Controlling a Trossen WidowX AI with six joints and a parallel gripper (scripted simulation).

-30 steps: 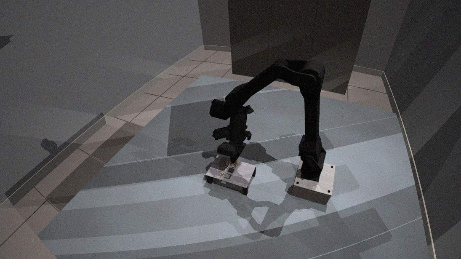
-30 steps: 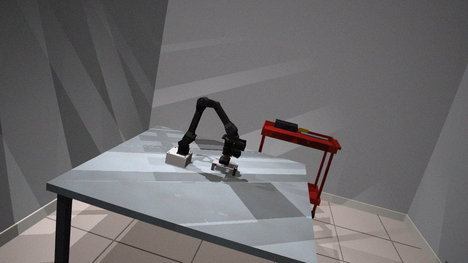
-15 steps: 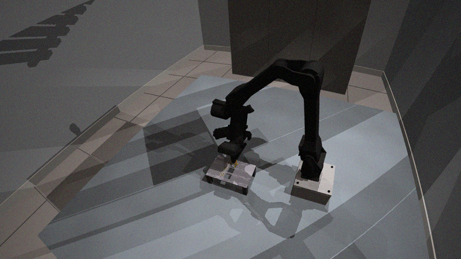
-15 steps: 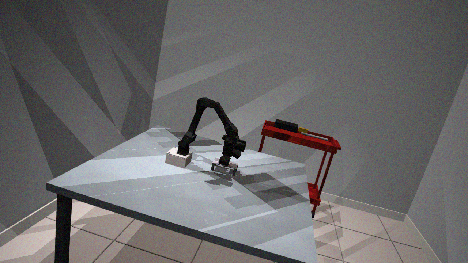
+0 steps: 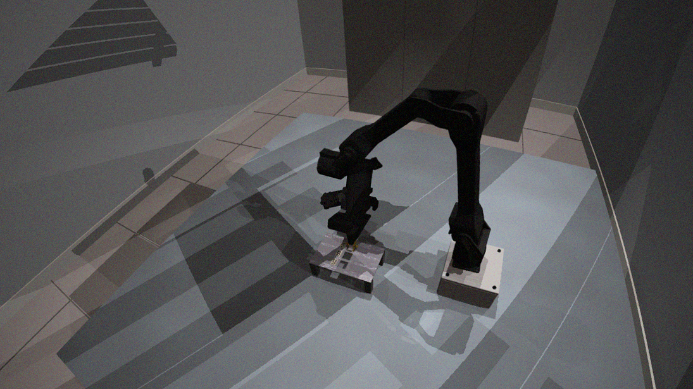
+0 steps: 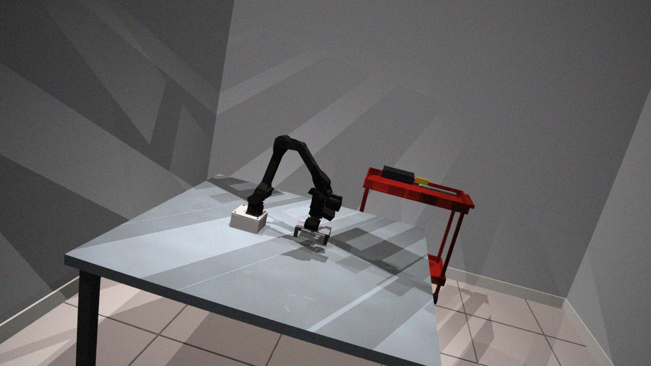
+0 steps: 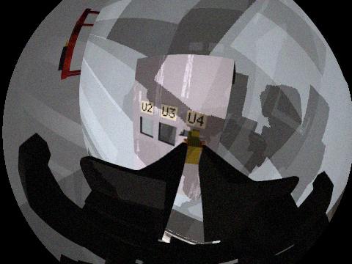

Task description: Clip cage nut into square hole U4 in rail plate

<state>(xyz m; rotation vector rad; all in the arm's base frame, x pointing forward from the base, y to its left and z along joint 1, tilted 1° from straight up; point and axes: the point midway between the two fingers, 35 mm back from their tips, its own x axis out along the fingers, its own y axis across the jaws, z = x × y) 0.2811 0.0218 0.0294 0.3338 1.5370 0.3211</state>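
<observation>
Right now the cage nut is 1 cm below my gripper tip.
</observation>
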